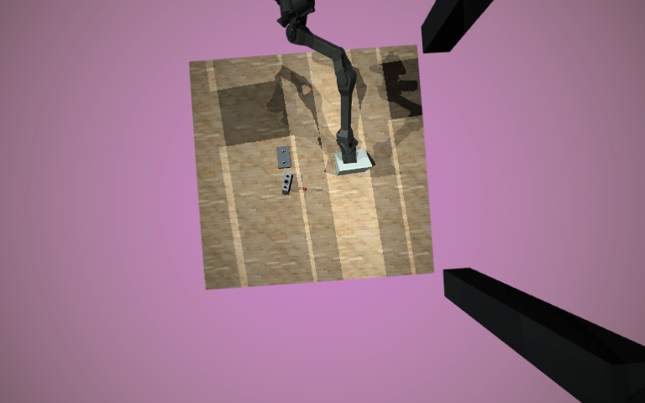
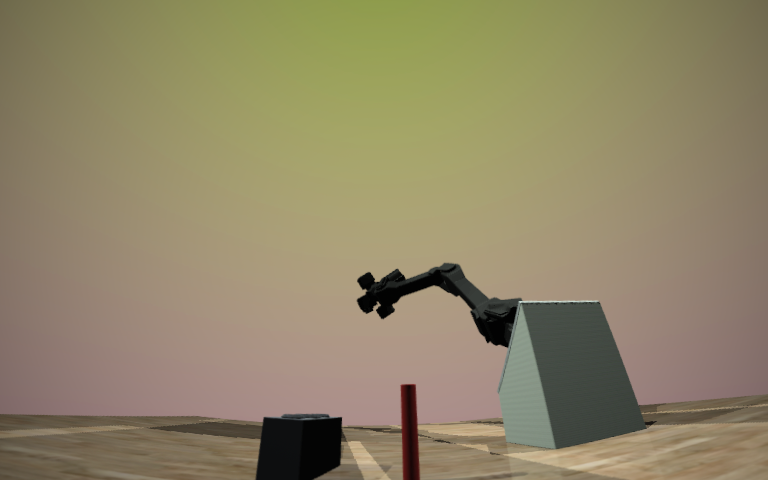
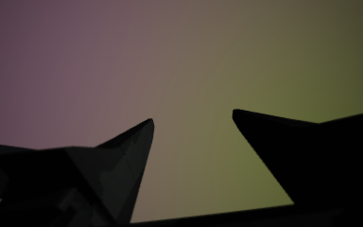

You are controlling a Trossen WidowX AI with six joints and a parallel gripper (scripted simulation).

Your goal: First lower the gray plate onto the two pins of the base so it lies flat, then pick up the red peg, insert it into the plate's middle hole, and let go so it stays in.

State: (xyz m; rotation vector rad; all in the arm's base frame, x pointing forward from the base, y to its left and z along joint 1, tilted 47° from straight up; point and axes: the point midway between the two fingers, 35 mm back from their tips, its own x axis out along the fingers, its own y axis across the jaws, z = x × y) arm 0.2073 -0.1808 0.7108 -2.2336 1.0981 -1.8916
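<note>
The gray plate lies 10 cm ahead of my gripper tip, 76 cm to the left of it and 44 cm below it. From my gripper tip the other things lie so: red peg (1 cm ahead, 80 cm to the left, 44 cm below).
</note>
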